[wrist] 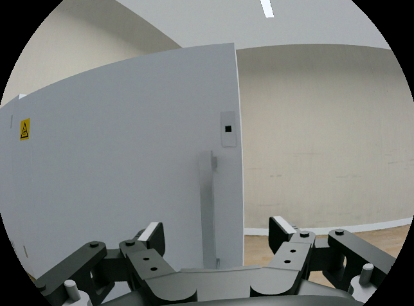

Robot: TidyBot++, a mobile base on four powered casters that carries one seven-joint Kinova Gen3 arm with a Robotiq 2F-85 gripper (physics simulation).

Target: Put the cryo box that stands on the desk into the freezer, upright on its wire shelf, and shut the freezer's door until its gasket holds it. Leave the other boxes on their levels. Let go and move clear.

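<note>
The outer face of the freezer's door [115, 150] fills the left and middle of the wrist view as a large pale grey panel. A vertical grey bar handle [207, 210] stands near its right edge, with a small plate with a black square [228, 129] above it. The door's gasket and the freezer's inside are hidden, and the cryo box and its wire shelf do not show. My gripper [216, 234] is open with nothing between its fingers. In the view, the handle's lower part shows between the two fingers, beyond them; I see no contact.
A yellow warning label [25, 129] is at the panel's left, by a vertical seam. A beige wall [325, 140] with a white baseboard [320, 230] stands right of the door's edge, with wooden floor [325, 247] below. A ceiling [310, 25] with a light strip is above.
</note>
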